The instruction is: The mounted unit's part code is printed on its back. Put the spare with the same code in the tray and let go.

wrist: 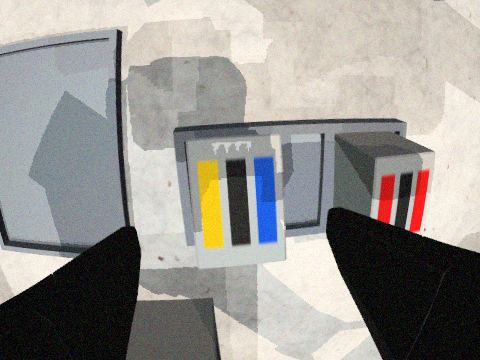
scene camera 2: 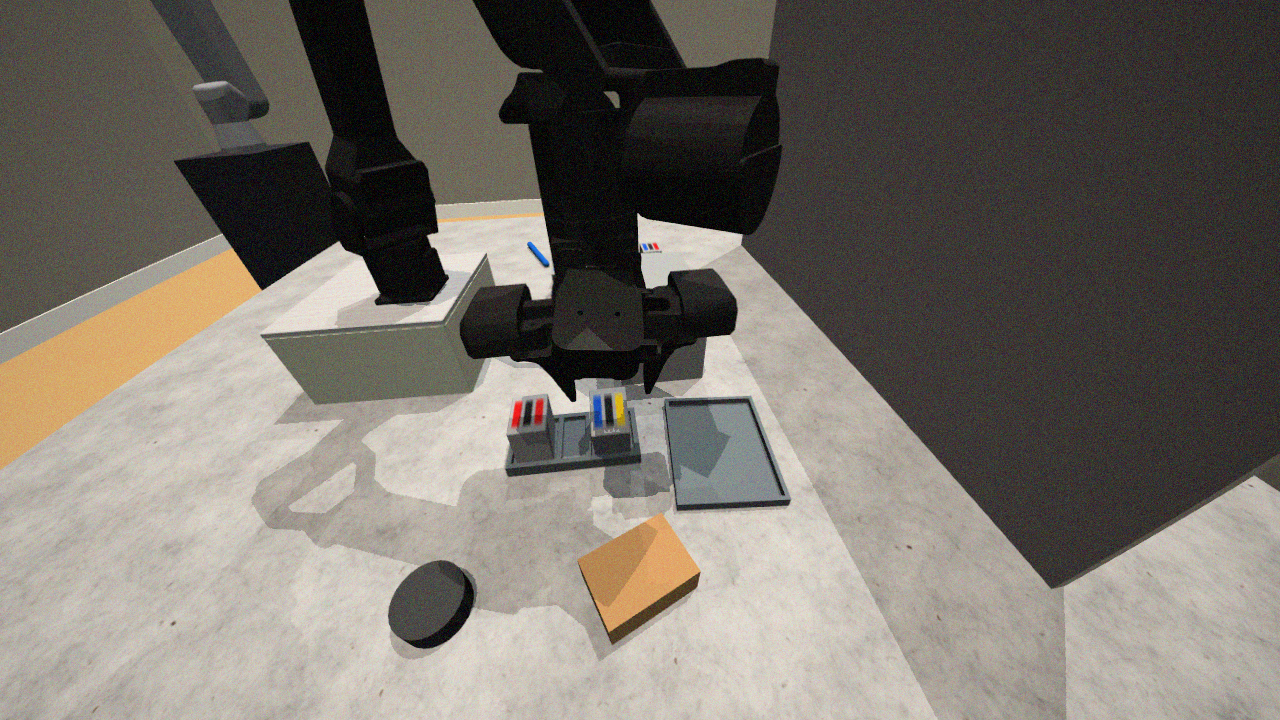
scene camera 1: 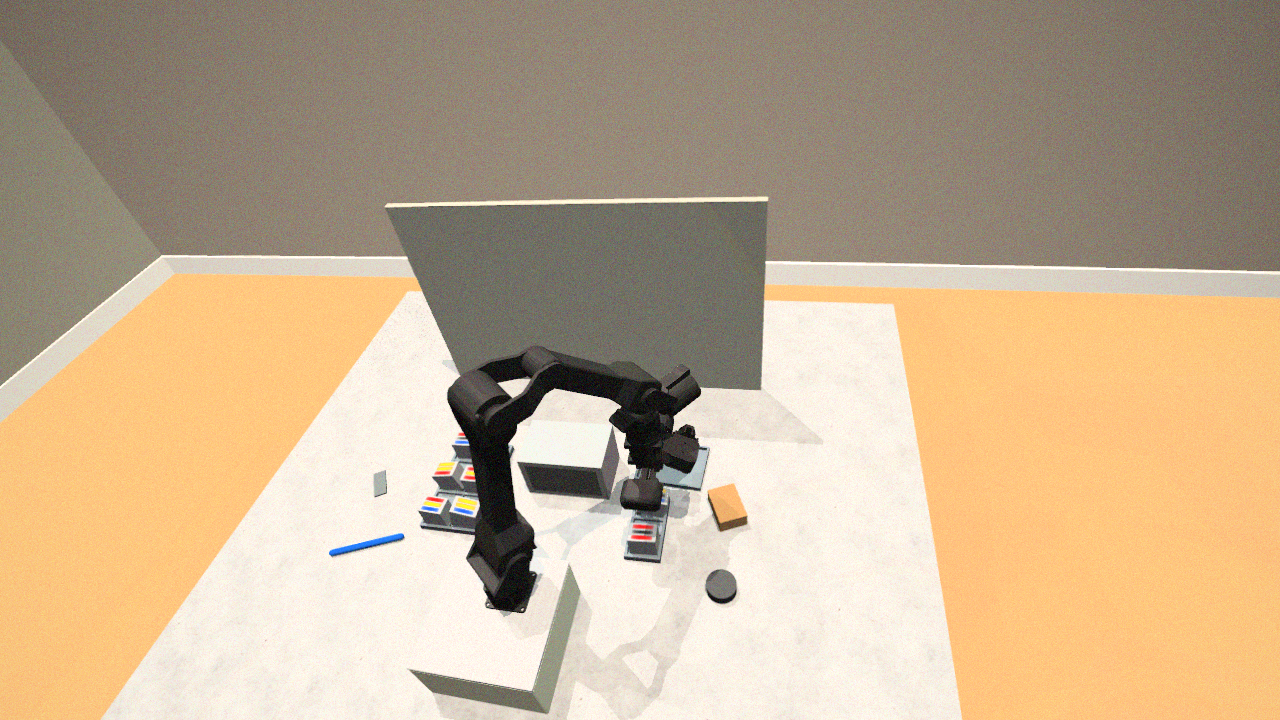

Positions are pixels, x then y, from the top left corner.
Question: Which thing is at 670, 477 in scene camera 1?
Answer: A grey tray.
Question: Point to a black disc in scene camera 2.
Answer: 432, 603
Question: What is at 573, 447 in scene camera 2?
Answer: A dark rack.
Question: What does the gripper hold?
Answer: Nothing.
